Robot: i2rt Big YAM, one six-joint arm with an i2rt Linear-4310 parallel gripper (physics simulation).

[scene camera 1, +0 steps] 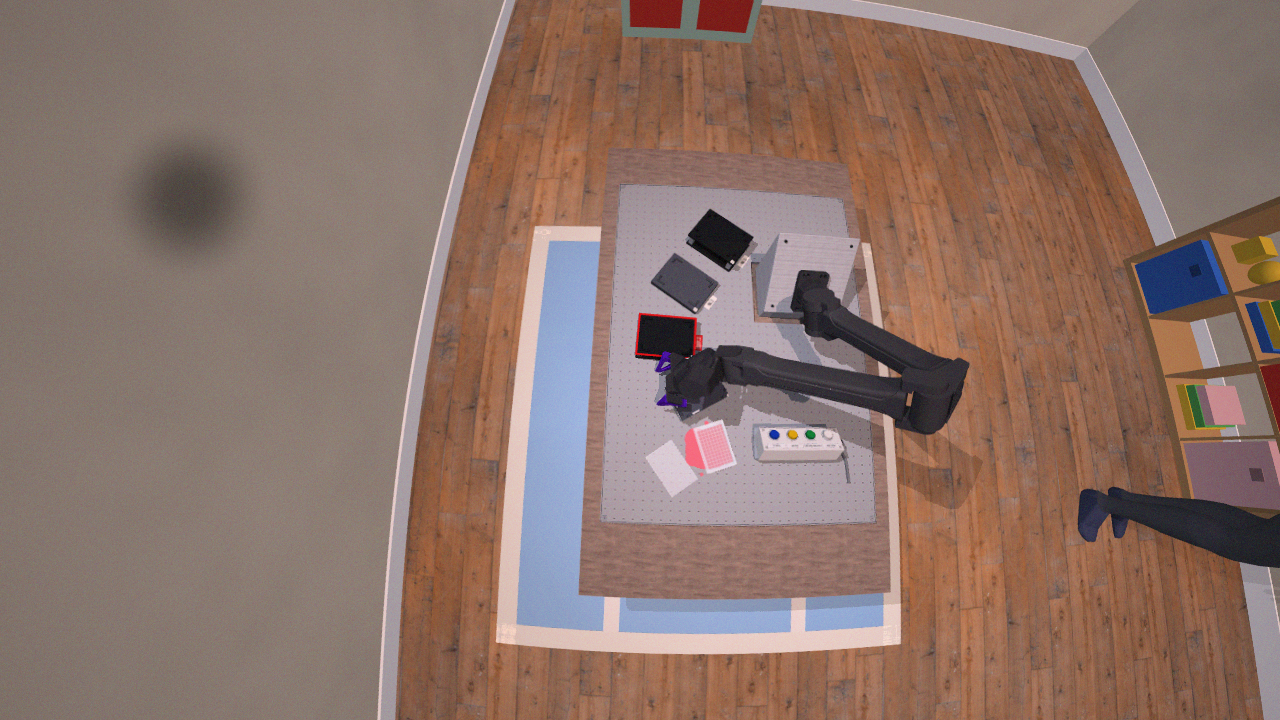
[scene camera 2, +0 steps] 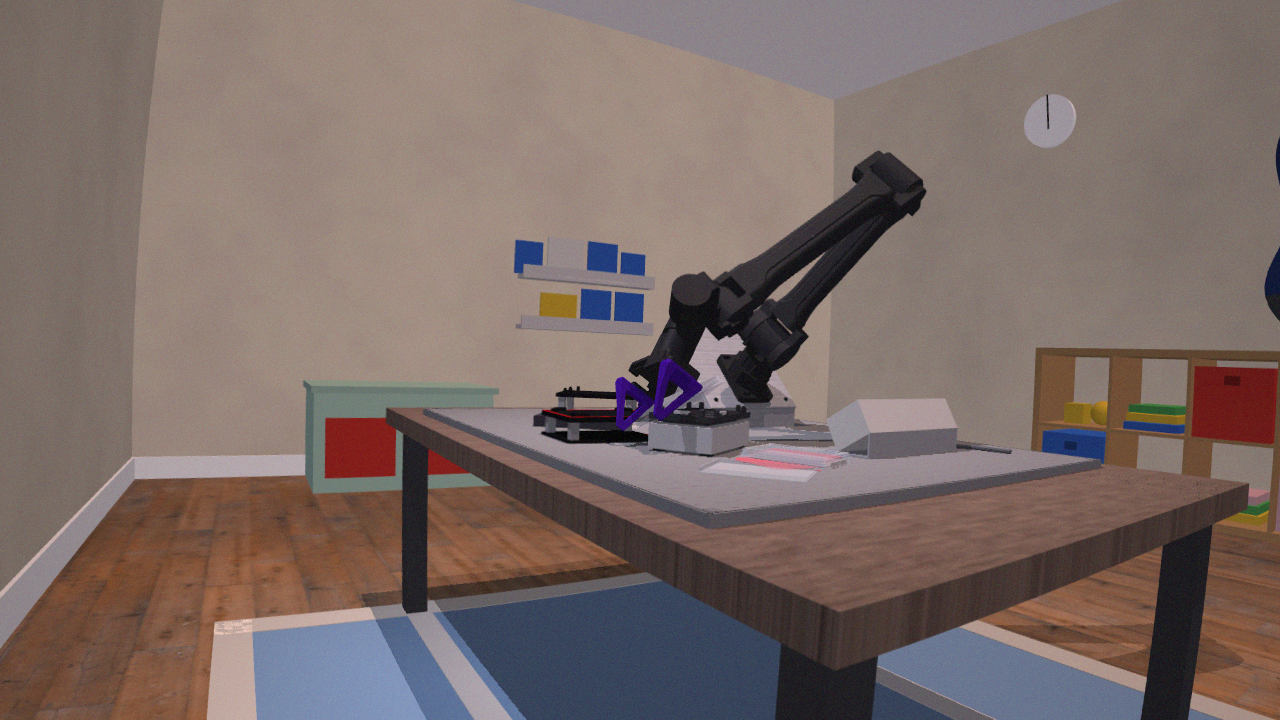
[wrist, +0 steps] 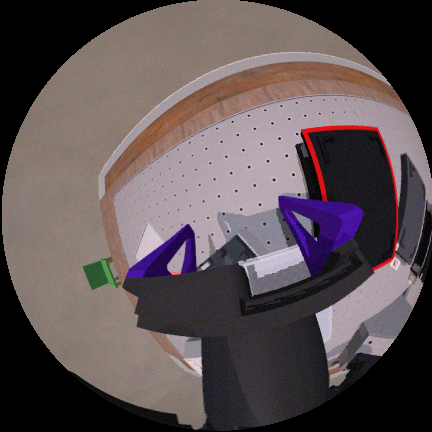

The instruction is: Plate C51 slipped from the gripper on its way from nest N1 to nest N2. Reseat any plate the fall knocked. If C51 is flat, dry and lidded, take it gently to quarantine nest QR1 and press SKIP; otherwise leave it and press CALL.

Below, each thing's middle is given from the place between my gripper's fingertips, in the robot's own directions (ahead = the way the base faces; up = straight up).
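I can see the dark station (scene camera 2: 696, 430), and my gripper is 1 cm to the right of it, 10 cm past it and 1 cm above it. Counting from my hand, the N2 station (scene camera 1: 686, 284) is 32 cm to the right, 8 cm behind and 3 cm below. The pink plate (scene camera 1: 712, 439) lies 15 cm to the left of my hand and 16 cm behind it, 3 cm below. Then there is the white sheet (scene camera 2: 803, 474), which I find 21 cm to the left of my hand, 4 cm behind it and 4 cm below it.
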